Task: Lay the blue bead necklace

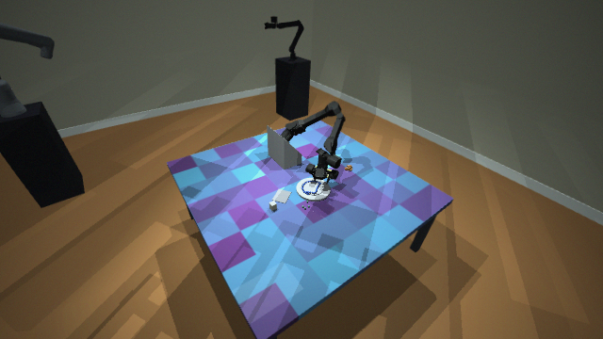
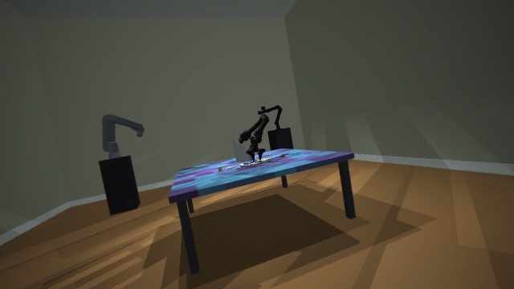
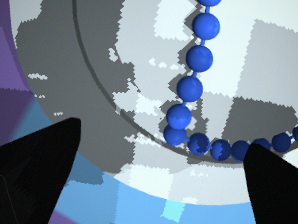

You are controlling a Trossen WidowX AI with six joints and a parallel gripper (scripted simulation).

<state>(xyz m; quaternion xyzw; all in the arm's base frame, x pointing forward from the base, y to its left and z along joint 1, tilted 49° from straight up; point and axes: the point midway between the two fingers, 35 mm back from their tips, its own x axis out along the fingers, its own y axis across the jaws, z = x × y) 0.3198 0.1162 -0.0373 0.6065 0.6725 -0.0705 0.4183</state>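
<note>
Right now the round white bead board is 10 mm ahead of my gripper tip, 60 mm to the right of it and 10 mm below it. Round my gripper tip: cream cube: 10 mm behind, 340 mm to the right; yellow patch: 90 mm behind, 100 mm to the left, 20 mm below; flat grey square: 60 mm behind, 250 mm to the right, 20 mm below.
</note>
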